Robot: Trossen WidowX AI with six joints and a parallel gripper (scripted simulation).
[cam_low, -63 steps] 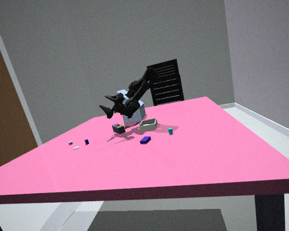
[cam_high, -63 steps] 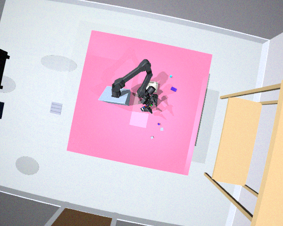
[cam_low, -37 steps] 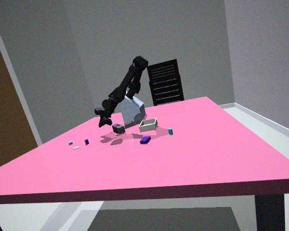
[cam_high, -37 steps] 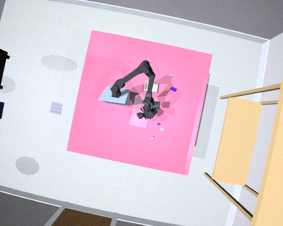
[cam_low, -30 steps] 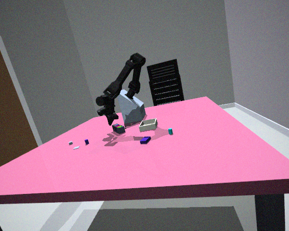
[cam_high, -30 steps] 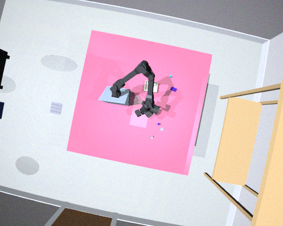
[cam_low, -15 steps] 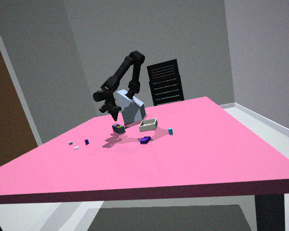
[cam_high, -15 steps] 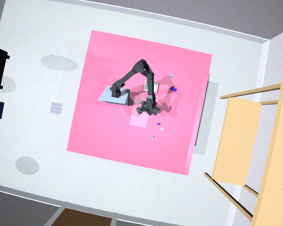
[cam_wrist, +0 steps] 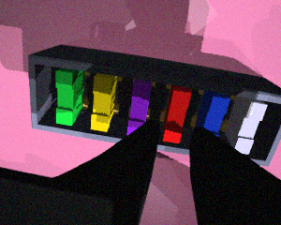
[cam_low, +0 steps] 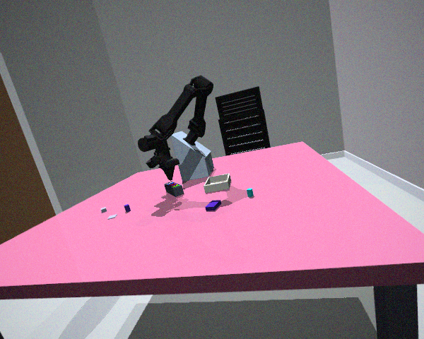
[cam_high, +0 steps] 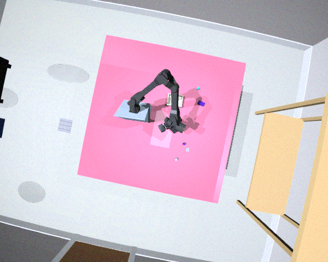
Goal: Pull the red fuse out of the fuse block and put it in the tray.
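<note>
Now: the red fuse 3 cm below my gripper tip. The rest, counted from my gripper tip: purple block 23 cm ahead, 25 cm to the left, 5 cm below; small dark blue piece 16 cm ahead, 14 cm to the right, 5 cm below; white tray 22 cm to the left, 6 cm below.
</note>
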